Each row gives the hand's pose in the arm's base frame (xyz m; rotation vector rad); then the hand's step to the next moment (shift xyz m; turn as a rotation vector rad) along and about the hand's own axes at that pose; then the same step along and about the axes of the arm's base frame.
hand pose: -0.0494 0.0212 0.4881 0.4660 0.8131 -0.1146
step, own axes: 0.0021 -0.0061 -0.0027 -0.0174 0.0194 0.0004
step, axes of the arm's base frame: -0.0020 -0.0041 -0.0053 -0.0064 0.0158 0.0197
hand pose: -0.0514 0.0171 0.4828 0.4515 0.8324 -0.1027
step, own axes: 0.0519 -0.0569 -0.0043 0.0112 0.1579 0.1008
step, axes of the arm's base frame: 0.0171 -0.0449 -0.0603 0.1185 0.1003 0.1054
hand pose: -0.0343 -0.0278 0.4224 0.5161 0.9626 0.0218
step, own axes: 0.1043 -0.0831 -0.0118 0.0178 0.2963 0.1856
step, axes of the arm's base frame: 0.0341 -0.0430 -0.1221 0.2178 0.1888 0.1987
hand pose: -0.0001 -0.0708 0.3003 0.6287 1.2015 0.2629
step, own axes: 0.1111 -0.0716 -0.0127 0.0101 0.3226 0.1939
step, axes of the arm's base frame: 0.0182 0.0030 -0.1315 0.2262 0.2034 0.2219
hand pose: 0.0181 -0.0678 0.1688 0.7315 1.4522 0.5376
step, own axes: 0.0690 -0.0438 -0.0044 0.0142 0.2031 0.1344
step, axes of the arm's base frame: -0.0042 0.0207 -0.0791 0.1552 0.1323 0.1340
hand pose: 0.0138 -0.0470 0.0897 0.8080 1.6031 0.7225
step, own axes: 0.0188 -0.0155 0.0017 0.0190 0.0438 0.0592
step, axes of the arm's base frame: -0.0024 0.0065 -0.0234 0.0613 0.0424 0.0149
